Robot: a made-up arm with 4 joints. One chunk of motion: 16 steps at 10 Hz.
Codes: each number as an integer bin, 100 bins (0 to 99) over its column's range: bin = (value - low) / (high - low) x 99, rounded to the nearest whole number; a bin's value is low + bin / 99 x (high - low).
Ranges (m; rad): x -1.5..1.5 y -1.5..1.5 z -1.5..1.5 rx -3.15..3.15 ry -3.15..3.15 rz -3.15..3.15
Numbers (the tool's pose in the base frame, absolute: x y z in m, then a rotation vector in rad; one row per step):
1: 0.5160 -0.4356 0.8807 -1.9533 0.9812 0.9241
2: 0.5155 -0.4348 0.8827 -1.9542 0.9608 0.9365
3: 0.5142 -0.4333 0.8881 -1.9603 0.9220 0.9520
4: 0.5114 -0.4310 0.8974 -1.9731 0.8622 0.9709
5: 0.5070 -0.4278 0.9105 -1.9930 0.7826 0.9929
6: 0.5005 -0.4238 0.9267 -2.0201 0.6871 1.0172
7: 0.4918 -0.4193 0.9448 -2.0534 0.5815 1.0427
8: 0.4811 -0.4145 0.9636 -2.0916 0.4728 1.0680
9: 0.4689 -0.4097 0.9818 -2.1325 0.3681 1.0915
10: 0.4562 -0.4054 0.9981 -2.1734 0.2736 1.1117
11: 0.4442 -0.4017 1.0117 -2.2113 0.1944 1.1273
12: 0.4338 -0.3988 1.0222 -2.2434 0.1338 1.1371
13: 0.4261 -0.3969 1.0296 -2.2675 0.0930 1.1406
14: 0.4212 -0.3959 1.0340 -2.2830 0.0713 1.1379
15: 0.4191 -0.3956 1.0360 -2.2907 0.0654 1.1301
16: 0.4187 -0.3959 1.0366 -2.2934 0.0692 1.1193
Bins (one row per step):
1: 67 35 79 19 65 64
2: 67 35 79 19 65 64
3: 66 35 79 19 64 64
4: 66 35 79 18 63 65
5: 66 35 80 18 62 65
6: 66 36 80 18 60 65
7: 66 36 81 17 59 66
8: 65 36 81 17 57 66
9: 65 36 82 16 55 67
10: 65 36 82 15 54 67
11: 64 36 83 15 53 67
12: 64 36 83 14 52 67
13: 64 36 83 14 51 67
14: 63 36 84 14 51 67
15: 63 36 84 14 51 67
16: 63 36 84 13 51 67

